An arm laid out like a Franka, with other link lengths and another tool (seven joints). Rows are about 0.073 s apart.
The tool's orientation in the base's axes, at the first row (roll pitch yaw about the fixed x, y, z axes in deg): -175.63, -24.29, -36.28
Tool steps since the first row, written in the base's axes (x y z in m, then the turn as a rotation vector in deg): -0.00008, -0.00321, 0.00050, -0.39, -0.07, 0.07; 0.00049, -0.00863, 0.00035, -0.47, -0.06, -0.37; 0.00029, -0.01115, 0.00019, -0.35, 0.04, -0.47; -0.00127, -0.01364, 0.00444, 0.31, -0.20, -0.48; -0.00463, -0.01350, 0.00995, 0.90, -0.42, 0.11
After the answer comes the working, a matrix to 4 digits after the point.
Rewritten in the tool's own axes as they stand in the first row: 0.00188, 0.00265, 0.00010, -0.22, 0.27, -0.20; 0.00516, 0.00680, 0.00143, -0.47, 0.34, 0.17; 0.00630, 0.00899, 0.00196, -0.47, 0.20, 0.29; 0.00825, 0.01163, -0.00204, 0.14, 0.02, 0.59; 0.00797, 0.01303, -0.00834, 0.93, -0.17, 0.31
The tool's axes in the first row as the columns of a matrix, in the base's axes (rounded; the answer above uses it unrounded):
0.7348, -0.5647, 0.3757
-0.5393, -0.8223, -0.1813
0.4114, -0.0695, -0.9088

